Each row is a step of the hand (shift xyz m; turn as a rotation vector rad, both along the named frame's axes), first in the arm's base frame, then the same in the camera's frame.
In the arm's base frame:
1: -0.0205 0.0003 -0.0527 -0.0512 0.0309 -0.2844
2: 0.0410 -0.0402 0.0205 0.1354 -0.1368 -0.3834
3: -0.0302 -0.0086 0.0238 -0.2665 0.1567 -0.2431
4: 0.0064 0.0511 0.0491 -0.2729 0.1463 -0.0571
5: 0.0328 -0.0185 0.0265 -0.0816 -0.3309 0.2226
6: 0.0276 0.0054 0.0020 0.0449 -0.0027 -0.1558
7: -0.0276 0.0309 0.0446 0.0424 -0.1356 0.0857
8: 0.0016 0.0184 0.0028 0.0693 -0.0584 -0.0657
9: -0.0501 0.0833 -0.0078 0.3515 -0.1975 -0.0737
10: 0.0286 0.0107 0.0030 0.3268 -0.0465 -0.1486
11: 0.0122 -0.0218 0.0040 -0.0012 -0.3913 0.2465
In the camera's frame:
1: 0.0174 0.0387 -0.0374 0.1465 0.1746 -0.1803
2: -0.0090 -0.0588 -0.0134 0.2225 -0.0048 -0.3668
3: -0.0366 0.0101 0.0105 0.0622 0.3829 -0.0646
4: 0.0047 -0.0035 0.0709 -0.0524 0.3047 0.0598
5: -0.0053 -0.0453 0.0061 -0.3598 -0.1744 -0.0766
6: 0.0187 -0.0204 0.0055 0.1137 0.0292 -0.1118
7: -0.0247 0.0165 0.0531 -0.0981 -0.1293 -0.0345
8: 0.0097 0.0056 0.0150 0.0467 -0.0527 -0.0870
9: 0.0203 0.0795 0.0527 0.1455 -0.3340 -0.1878
10: 0.0217 -0.0193 0.0100 0.2569 -0.2166 -0.1346
11: -0.0070 -0.0209 -0.0124 -0.3580 -0.2747 -0.1014

